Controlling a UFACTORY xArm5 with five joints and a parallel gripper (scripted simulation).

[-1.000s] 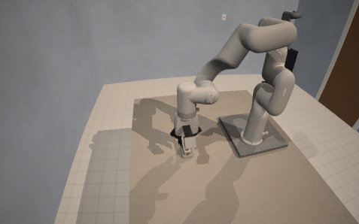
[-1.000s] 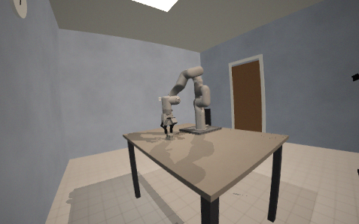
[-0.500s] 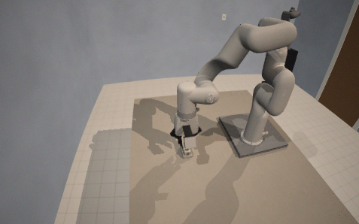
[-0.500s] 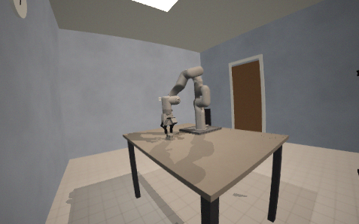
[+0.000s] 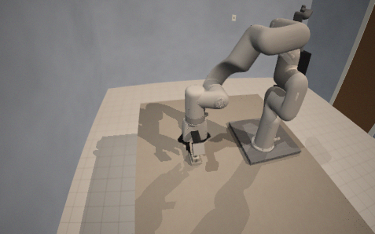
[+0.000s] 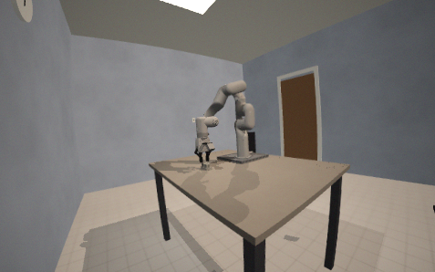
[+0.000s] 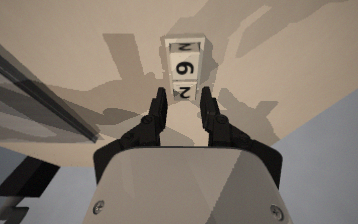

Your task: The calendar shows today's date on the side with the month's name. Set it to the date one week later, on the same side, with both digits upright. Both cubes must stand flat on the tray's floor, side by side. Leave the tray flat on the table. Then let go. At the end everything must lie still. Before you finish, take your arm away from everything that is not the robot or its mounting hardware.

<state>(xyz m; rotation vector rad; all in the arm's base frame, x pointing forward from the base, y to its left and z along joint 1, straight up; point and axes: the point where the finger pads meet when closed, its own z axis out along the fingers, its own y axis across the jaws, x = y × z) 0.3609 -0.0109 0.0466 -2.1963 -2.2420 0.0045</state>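
The calendar tray is 20 mm to the left of my hand and 60 mm below it.
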